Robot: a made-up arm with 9 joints. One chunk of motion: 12 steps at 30 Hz.
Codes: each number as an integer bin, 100 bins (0 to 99) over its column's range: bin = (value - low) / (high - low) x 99, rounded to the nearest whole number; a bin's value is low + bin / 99 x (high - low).
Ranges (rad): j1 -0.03..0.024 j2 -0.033..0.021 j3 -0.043..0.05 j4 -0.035..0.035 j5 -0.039..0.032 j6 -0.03..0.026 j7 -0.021..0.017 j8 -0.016..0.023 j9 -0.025..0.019
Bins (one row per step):
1: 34 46 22 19 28 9 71 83 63
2: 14 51 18 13 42 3 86 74 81
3: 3 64 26 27 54 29 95 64 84
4: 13 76 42 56 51 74 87 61 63
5: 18 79 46 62 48 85 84 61 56
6: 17 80 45 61 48 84 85 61 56
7: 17 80 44 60 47 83 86 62 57
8: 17 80 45 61 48 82 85 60 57
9: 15 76 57 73 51 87 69 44 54
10: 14 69 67 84 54 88 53 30 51
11: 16 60 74 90 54 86 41 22 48
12: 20 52 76 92 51 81 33 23 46
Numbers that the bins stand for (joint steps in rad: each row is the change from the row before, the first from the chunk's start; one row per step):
1: -0.01145 -0.00791 -0.02233 -0.02157 -0.01892 -0.02491 0.00625 0.01670 0.00300
2: -0.02236 -0.00518 -0.02609 -0.02581 -0.00888 -0.02830 0.01201 0.01315 0.01100
3: -0.02836 0.00191 -0.01858 -0.01591 -0.00027 -0.01360 0.01546 0.00921 0.01233
4: -0.02291 0.00845 -0.00355 0.00460 -0.00242 0.01186 0.01239 0.00803 0.00300
5: -0.02018 0.01009 0.00021 0.00884 -0.00458 0.01808 0.01124 0.00803 -0.00011
6: -0.02073 0.01064 -0.00073 0.00813 -0.00458 0.01752 0.01163 0.00803 -0.00011
7: -0.02073 0.01064 -0.00167 0.00742 -0.00529 0.01695 0.01201 0.00842 0.00033
8: -0.02073 0.01064 -0.00073 0.00813 -0.00458 0.01638 0.01163 0.00764 0.00033
9: -0.02182 0.00845 0.01055 0.01662 -0.00242 0.01921 0.00548 0.00133 -0.00100
10: -0.02236 0.00464 0.01994 0.02439 -0.00027 0.01978 -0.00066 -0.00418 -0.00233
11: -0.02127 -0.00027 0.02652 0.02864 -0.00027 0.01865 -0.00526 -0.00733 -0.00367
12: -0.01909 -0.00464 0.02839 0.03005 -0.00242 0.01582 -0.00833 -0.00694 -0.00456

